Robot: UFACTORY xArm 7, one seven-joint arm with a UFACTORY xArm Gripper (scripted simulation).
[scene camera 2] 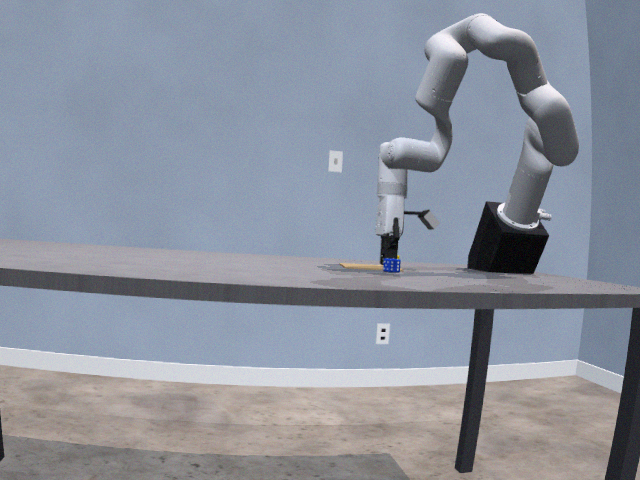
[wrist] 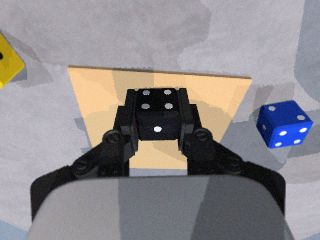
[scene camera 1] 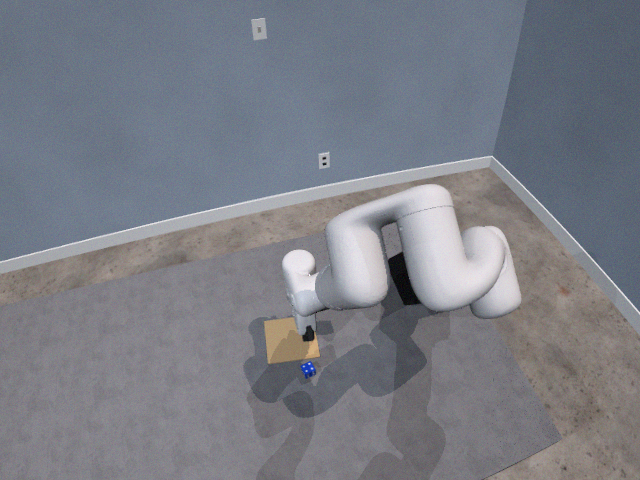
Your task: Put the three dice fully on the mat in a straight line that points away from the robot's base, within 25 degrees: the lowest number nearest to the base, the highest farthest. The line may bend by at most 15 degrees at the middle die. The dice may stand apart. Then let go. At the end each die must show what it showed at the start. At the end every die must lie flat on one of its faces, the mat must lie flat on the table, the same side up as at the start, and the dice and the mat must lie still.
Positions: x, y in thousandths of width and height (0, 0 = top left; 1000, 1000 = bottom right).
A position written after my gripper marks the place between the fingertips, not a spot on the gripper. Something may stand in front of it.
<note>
In view: my gripper (scene camera 2: 607, 553), a black die (wrist: 492, 473), a tan mat (scene camera 1: 445, 718) and a blue die (wrist: 883, 519).
The tan mat shows as well in the wrist view (wrist: 311, 377). My gripper is seen too in the wrist view (wrist: 492, 427).
</note>
